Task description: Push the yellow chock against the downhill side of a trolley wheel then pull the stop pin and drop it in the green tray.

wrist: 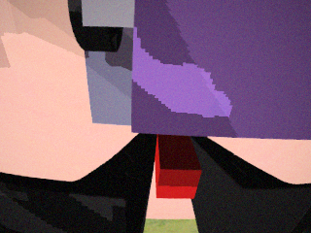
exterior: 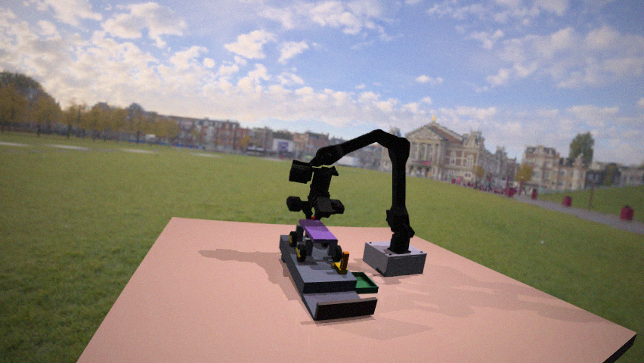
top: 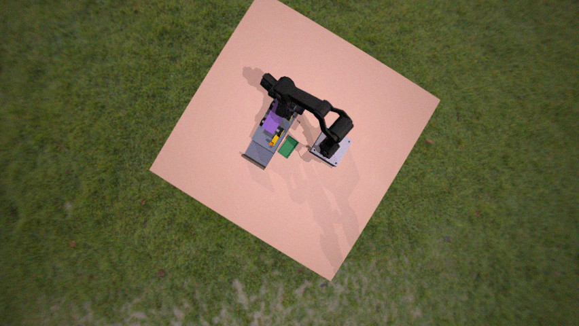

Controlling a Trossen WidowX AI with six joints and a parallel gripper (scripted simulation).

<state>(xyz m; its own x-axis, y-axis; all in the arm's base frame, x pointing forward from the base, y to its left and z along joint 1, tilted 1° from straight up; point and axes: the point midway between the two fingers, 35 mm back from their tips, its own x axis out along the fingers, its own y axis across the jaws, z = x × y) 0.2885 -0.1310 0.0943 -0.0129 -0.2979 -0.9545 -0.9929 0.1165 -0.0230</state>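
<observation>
The green tray is 21 cm to the left of my gripper tip, 14 cm below it and 8 cm behind it. Also, from my gripper tip: red-headed stop pin (right at my gripper tip); grey ramp (11 cm to the left, 8 cm below, 3 cm ahead); purple-topped trolley (11 cm to the left, 3 cm ahead, 2 cm below).
</observation>
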